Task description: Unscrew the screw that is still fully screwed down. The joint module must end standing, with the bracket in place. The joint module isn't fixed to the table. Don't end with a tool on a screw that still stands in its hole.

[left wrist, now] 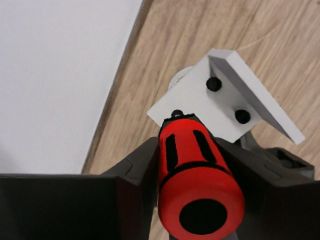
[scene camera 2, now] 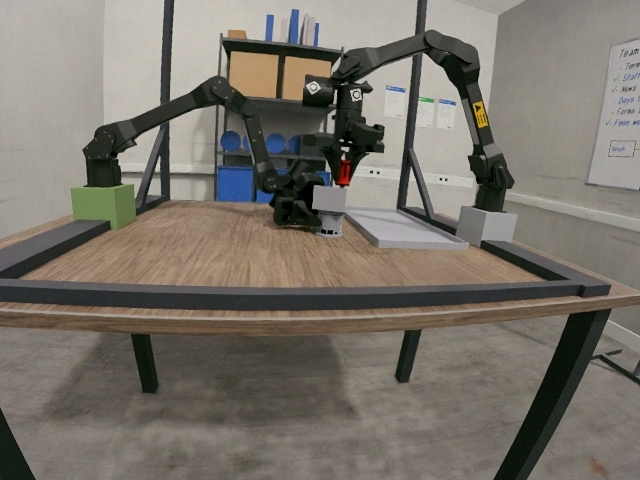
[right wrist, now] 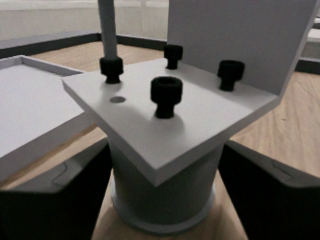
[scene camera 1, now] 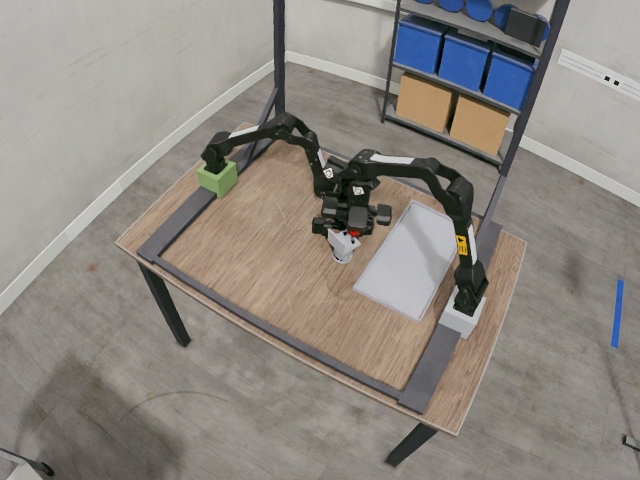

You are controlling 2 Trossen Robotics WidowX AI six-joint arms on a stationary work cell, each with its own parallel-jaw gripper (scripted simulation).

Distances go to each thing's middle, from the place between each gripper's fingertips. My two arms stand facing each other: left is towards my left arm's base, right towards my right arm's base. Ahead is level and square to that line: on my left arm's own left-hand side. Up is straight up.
Now: the grey bracket (scene camera 2: 324,198) 1 cm ahead of my left hand, 2 cm to the right of it and 8 cm below it. Round my left hand: grey joint module (right wrist: 186,198): 1 cm ahead, 2 cm to the right, 12 cm below; then shallow grey tray (scene camera 1: 405,272): 12 cm behind, 17 cm to the left, 15 cm below.
My right gripper is now 20 mm short of the grey joint module and 20 mm to the right of it. Also, from my right hand: grey bracket 20 mm ahead, 20 mm to the left, 40 mm above; shallow grey tray 100 mm behind, 210 mm to the left, 30 mm below.
